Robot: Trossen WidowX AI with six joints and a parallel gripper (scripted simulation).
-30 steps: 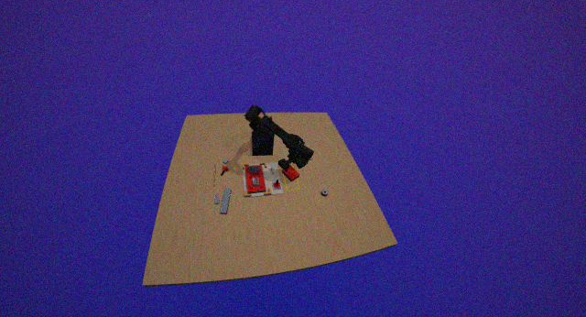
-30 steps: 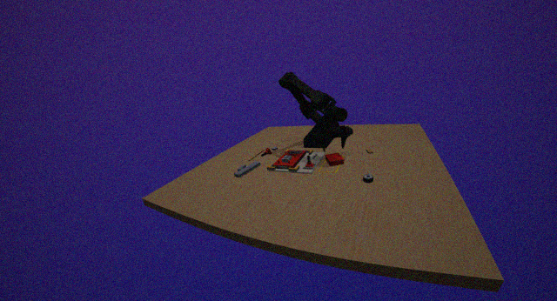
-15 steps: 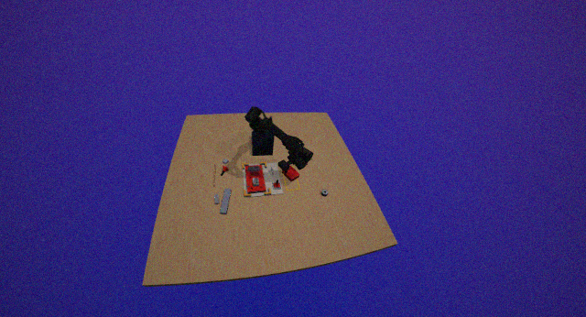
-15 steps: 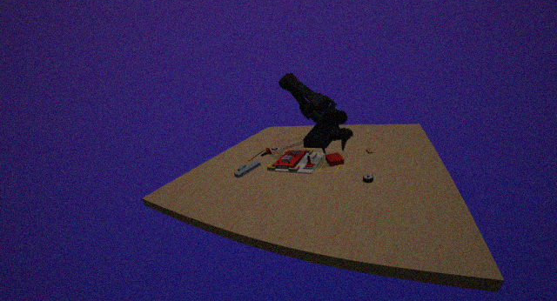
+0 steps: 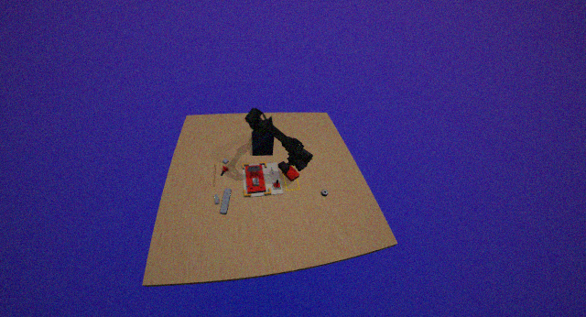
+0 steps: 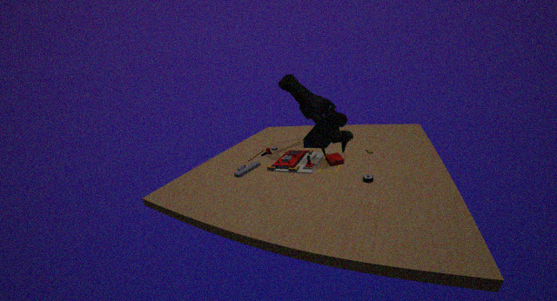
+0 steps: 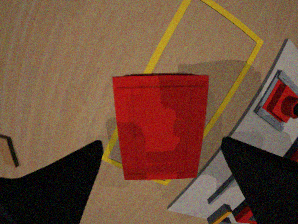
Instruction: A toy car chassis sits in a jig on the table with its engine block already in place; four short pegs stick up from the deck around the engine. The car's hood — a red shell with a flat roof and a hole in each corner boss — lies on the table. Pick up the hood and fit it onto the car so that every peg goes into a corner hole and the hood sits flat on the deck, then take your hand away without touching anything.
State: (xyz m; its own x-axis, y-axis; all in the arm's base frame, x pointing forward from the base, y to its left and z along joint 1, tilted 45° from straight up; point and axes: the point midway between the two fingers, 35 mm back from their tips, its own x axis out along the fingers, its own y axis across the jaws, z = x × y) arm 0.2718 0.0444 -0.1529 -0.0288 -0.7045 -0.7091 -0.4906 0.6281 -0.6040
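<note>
Now: gripper tip 20 mm above the red hood. Also, from my gripper tip: small wheel 180 mm to the left, 170 mm ahead, 30 mm below; grey bar 400 mm to the right, 160 mm ahead, 30 mm below; white jig 200 mm to the right, 30 mm below, 30 mm ahead.
</note>
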